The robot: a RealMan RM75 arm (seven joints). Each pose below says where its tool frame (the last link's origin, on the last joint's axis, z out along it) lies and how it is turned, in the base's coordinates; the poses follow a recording.
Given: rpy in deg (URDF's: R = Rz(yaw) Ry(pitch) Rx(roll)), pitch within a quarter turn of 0, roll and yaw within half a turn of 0; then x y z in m.
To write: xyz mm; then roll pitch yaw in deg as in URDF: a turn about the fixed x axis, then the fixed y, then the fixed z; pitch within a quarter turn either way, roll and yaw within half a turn. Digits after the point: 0 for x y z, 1 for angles.
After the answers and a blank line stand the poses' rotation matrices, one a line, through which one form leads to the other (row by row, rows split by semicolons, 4 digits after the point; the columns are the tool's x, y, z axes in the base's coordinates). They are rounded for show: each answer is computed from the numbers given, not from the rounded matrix.
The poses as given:
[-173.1 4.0 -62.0 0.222 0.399 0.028]
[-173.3 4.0 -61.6 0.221 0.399 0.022]
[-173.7 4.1 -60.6 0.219 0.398 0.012]
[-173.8 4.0 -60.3 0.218 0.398 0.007]
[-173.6 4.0 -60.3 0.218 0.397 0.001]
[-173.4 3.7 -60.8 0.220 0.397 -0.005]
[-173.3 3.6 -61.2 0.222 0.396 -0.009]
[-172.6 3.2 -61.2 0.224 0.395 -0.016]
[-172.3 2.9 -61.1 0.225 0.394 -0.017]
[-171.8 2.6 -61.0 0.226 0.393 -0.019]
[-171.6 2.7 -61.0 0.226 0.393 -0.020]
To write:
[222 399 28 -173.1 4.0 -62.0]
[221 399 22 -173.3 4.0 -61.6]
[219 398 12 -173.7 4.1 -60.6]
[218 398 7 -173.8 4.0 -60.3]
[218 397 1 -173.6 4.0 -60.3]
[220 397 -5 -173.4 3.7 -60.8]
[222 396 -9 -173.3 3.6 -61.2]
[224 395 -16 -172.6 3.2 -61.2]
[225 394 -17 -172.3 2.9 -61.1]
[226 393 -19 -171.8 2.6 -61.0]
[226 393 -20 -171.6 2.7 -61.0]

0.4683 -0.8805 0.0736; -0.8808 -0.4587 0.1175; -0.0698 -0.1198 -0.9903
0.4745 -0.8775 0.0697; -0.8775 -0.4652 0.1164; -0.0698 -0.1164 -0.9908
0.4896 -0.8698 0.0607; -0.8690 -0.4811 0.1158; -0.0715 -0.1095 -0.9914
0.4943 -0.8673 0.0595; -0.8665 -0.4860 0.1137; -0.0698 -0.1077 -0.9917
0.4943 -0.8671 0.0625; -0.8665 -0.4856 0.1154; -0.0698 -0.1112 -0.9913
0.4868 -0.8708 0.0691; -0.8711 -0.4782 0.1120; -0.0645 -0.1147 -0.9913
0.4808 -0.8739 0.0722; -0.8746 -0.4720 0.1109; -0.0628 -0.1164 -0.9912
0.4810 -0.8725 0.0862; -0.8749 -0.4714 0.1106; -0.0558 -0.1286 -0.9901
0.4827 -0.8708 0.0931; -0.8743 -0.4730 0.1086; -0.0506 -0.1338 -0.9897
0.4843 -0.8688 0.1030; -0.8737 -0.4742 0.1084; -0.0454 -0.1425 -0.9888
0.4843 -0.8686 0.1052; -0.8736 -0.4736 0.1116; -0.0471 -0.1459 -0.9882

